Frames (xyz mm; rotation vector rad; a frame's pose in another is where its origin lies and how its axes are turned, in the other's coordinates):
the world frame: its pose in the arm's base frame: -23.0 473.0 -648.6 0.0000 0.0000 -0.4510
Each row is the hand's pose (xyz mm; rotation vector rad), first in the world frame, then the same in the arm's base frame.
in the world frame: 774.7 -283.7 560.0 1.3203 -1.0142 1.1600
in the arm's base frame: 550.6 -120.0 -88.6 1.0189 -1.2338 0.8156
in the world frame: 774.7 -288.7 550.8 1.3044 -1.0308 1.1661
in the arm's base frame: 548.4 -124.5 -97.8 1.0002 -1.2457 0.8214
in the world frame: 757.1 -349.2 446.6 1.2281 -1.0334 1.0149
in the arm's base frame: 506.2 -171.3 -202.0 0.9342 -1.2397 0.6627
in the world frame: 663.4 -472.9 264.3 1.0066 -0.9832 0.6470
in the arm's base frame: 367.9 -241.8 -384.3 0.7477 -1.1623 0.2717
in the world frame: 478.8 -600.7 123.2 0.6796 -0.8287 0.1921
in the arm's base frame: 146.1 -276.3 -525.4 0.4773 -0.9601 -0.2150
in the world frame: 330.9 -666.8 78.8 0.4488 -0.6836 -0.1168
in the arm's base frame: -15.8 -271.4 -569.8 0.2882 -0.7763 -0.5421
